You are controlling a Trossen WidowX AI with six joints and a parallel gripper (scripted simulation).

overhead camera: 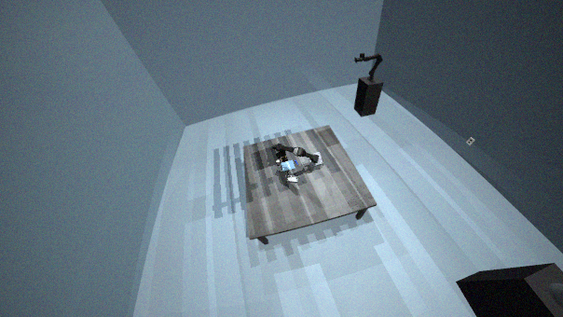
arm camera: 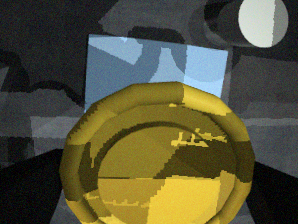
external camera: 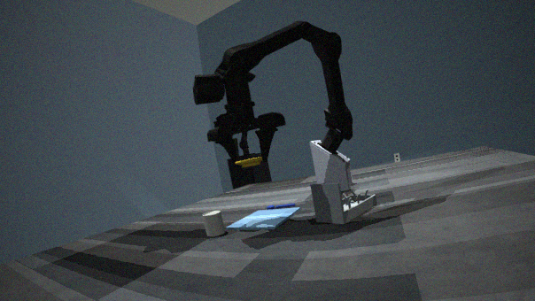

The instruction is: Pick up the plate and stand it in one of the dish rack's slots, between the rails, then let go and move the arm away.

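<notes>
Right now the dish rack is 200 mm to the left of my gripper tip, 120 mm below it and 40 mm behind it. Also, from my gripper tip: yellow plate: 10 mm above; then white cup: 120 mm below, 80 mm to the right, 80 mm ahead; then light blue mat: 140 mm below, 20 mm behind, 10 mm to the right.
</notes>
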